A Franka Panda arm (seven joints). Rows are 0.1 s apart.
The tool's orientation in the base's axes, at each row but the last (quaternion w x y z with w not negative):
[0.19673, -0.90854, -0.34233, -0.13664]
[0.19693, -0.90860, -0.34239, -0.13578]
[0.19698, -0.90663, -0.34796, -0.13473]
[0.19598, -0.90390, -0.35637, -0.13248]
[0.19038, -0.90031, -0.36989, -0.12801]
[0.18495, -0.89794, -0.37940, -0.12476]
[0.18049, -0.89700, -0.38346, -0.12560]
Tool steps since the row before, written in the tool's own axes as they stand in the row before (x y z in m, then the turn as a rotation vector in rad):
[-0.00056, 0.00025, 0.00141, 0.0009, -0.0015, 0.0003]
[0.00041, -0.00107, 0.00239, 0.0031, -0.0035, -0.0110]
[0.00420, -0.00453, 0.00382, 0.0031, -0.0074, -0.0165]
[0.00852, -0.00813, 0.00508, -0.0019, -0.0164, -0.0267]
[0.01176, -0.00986, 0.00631, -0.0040, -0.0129, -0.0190]
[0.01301, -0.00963, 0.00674, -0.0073, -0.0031, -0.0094]
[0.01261, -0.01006, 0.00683, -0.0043, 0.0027, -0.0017]
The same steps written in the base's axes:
[-0.00008, 0.00015, -0.00153, -0.0003, 0.0017, 0.0005]
[-0.00016, 0.00205, -0.00168, -0.0013, -0.0008, 0.0119]
[0.00034, 0.00723, -0.00059, -0.0046, -0.0006, 0.0178]
[0.00090, 0.01277, 0.00083, -0.0154, -0.0021, 0.0273]
[0.00167, 0.01647, 0.00117, -0.0137, -0.0023, 0.0187]
[0.00242, 0.01734, 0.00096, -0.0080, -0.0067, 0.0065]
[0.00172, 0.01742, 0.00071, -0.0011, -0.0052, -0.0006]

